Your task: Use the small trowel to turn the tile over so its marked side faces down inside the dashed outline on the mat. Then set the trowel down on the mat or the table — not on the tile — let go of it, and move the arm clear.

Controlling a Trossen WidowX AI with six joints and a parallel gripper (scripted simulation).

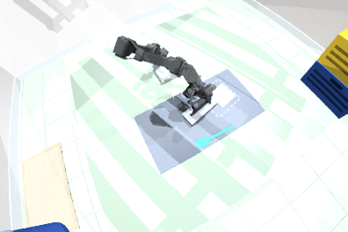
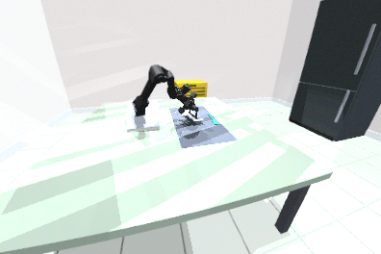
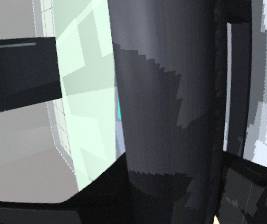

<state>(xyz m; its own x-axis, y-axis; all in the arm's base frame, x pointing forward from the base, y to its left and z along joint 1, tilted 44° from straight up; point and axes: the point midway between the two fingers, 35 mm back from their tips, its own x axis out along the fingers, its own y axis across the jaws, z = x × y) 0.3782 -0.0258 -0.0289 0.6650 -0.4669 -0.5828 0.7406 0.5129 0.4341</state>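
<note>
The mat is 10 cm below my gripper tip, 4 cm to the right of it and 1 cm behind it. Also, from my gripper tip: teal trowel: 13 cm ahead, 8 cm to the right, 8 cm below; white tile: 13 cm to the left, 8 cm below, 2 cm behind.
</note>
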